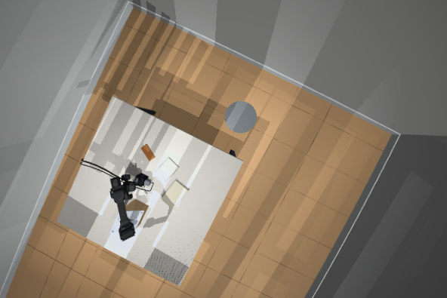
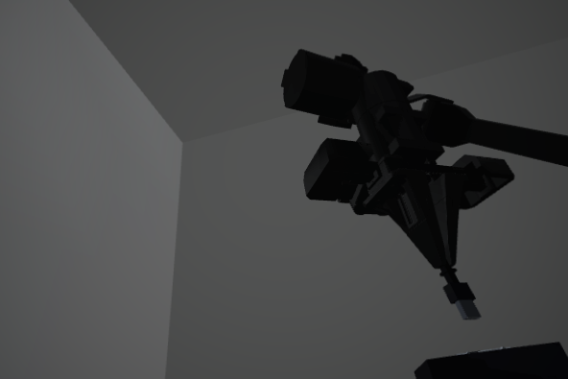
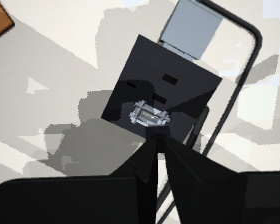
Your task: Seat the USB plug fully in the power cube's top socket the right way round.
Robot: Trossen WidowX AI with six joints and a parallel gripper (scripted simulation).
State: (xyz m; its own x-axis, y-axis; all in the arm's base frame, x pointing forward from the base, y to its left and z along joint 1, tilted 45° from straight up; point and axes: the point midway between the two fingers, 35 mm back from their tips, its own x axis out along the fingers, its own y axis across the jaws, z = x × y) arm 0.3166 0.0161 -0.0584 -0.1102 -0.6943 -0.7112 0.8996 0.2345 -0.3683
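My gripper tip is 20 mm above the USB plug. Round my gripper tip: orange block: 240 mm ahead, 20 mm to the left, 130 mm below.
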